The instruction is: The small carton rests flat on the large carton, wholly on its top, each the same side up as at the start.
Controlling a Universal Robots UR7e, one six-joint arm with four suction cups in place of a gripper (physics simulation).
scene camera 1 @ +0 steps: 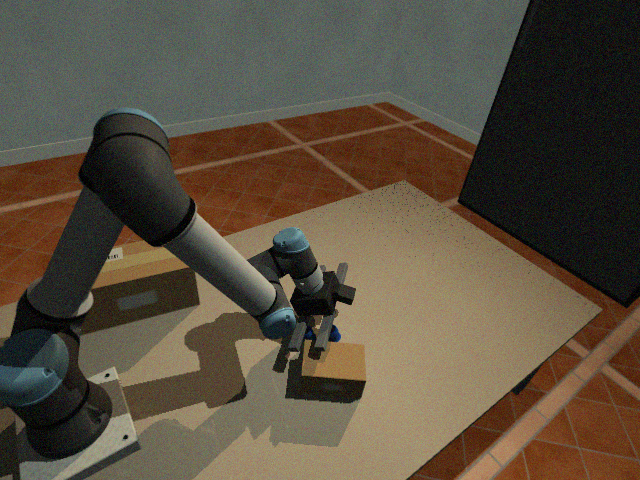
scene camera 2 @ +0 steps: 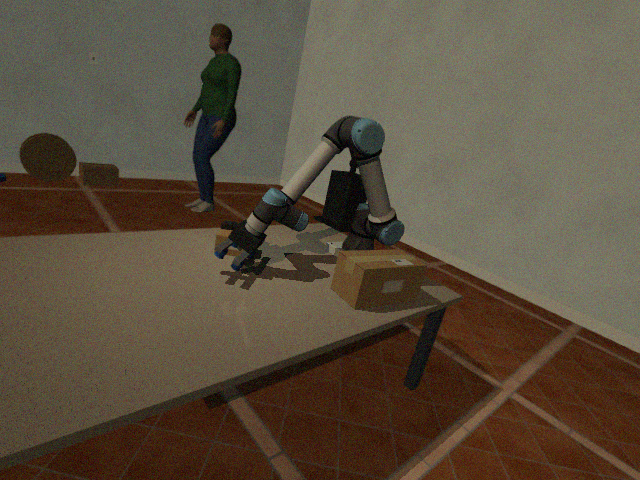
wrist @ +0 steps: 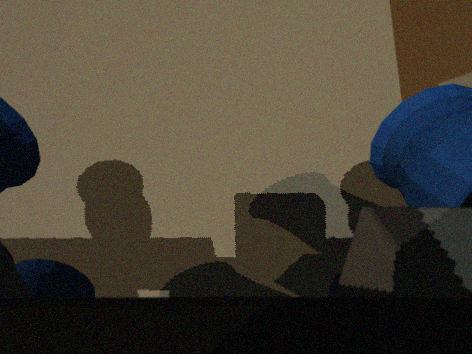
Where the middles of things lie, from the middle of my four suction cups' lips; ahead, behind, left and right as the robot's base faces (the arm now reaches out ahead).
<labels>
I see the small carton (scene camera 1: 340, 371) 14 cm to the right of my suction cup, 7 cm behind it and 2 cm below it. From my suction cup the other things lie so: large carton (scene camera 1: 138, 281) (40 cm behind, 35 cm to the left, 2 cm above).
</labels>
